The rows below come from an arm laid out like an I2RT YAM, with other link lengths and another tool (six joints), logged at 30 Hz.
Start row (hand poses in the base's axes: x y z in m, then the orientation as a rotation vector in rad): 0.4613, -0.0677, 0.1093, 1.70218, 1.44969, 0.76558
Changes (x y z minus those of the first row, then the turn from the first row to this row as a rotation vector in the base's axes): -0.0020, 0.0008, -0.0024, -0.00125, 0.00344, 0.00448; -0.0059, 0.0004, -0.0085, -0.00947, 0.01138, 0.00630; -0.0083, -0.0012, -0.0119, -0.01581, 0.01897, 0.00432; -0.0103, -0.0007, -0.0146, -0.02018, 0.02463, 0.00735; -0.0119, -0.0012, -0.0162, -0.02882, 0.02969, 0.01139; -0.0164, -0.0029, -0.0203, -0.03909, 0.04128, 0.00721; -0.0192, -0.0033, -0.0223, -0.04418, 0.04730, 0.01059; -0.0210, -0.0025, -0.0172, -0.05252, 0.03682, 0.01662; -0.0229, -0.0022, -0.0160, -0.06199, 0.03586, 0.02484; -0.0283, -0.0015, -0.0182, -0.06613, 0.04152, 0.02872
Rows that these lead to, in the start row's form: 0.4593, -0.0669, 0.1069, 1.70063, 1.45649, 0.76436; 0.4554, -0.0673, 0.1008, 1.69815, 1.46486, 0.75242; 0.4530, -0.0689, 0.0974, 1.69915, 1.46905, 0.74029; 0.4510, -0.0684, 0.0947, 1.69741, 1.47640, 0.73394; 0.4494, -0.0689, 0.0931, 1.69143, 1.48490, 0.72498; 0.4449, -0.0706, 0.0890, 1.69306, 1.49014, 0.70528; 0.4421, -0.0710, 0.0870, 1.69068, 1.49809, 0.69819; 0.4403, -0.0702, 0.0921, 1.67442, 1.49790, 0.70238; 0.4384, -0.0699, 0.0933, 1.66158, 1.50628, 0.69949; 0.4330, -0.0692, 0.0911, 1.65936, 1.51428, 0.69375
